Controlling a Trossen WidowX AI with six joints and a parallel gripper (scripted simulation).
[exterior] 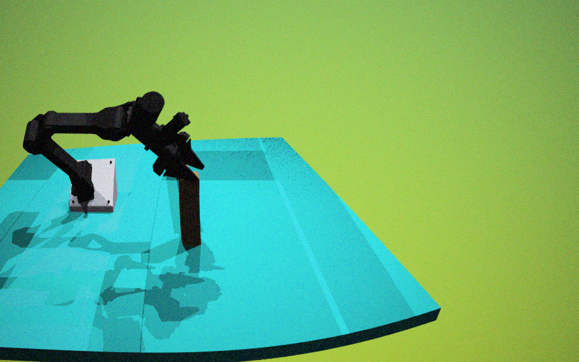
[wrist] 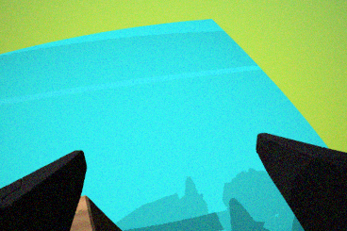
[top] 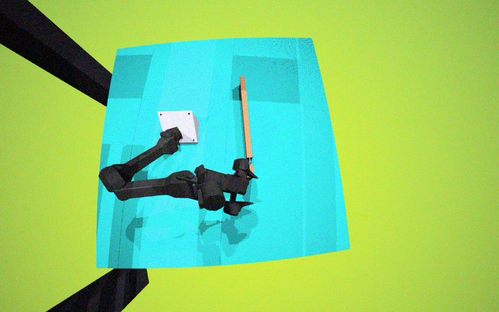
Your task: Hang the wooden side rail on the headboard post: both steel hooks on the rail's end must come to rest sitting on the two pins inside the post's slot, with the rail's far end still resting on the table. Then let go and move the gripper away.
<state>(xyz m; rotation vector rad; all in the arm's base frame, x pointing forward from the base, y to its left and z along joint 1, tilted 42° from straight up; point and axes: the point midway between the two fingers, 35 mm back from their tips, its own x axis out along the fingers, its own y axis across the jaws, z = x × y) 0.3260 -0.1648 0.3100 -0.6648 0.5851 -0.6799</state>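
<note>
The headboard post lies 13 cm below my gripper tip, 8 cm to the left of it and 1 cm behind it.
</note>
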